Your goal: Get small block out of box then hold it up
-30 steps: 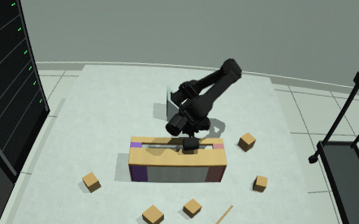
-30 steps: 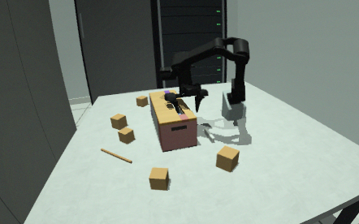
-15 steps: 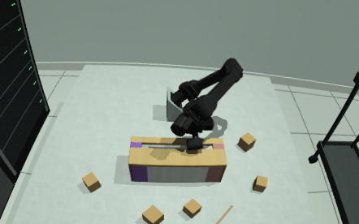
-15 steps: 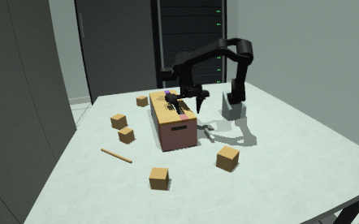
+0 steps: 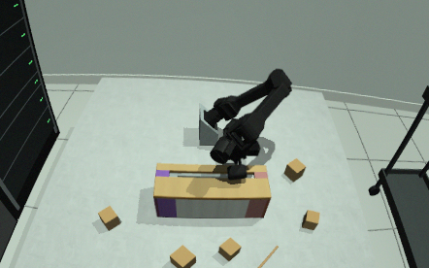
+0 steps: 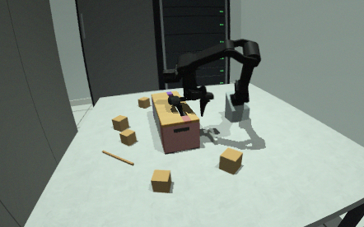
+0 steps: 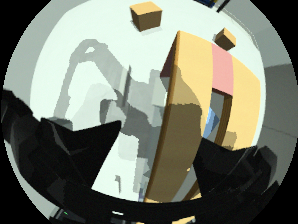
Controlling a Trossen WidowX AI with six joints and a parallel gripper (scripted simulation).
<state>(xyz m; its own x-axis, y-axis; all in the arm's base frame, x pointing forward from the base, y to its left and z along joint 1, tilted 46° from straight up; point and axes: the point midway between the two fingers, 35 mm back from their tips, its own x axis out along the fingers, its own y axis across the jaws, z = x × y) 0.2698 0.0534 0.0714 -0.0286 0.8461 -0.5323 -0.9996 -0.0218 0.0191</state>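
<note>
The blue block lies 60 mm ahead of my gripper tip and 20 mm to the left of it. The rest, counted from my gripper tip: box 90 mm to the right, 30 mm below, 30 mm ahead; then thin wooden stick 340 mm ahead, 90 mm below, 70 mm to the left.
</note>
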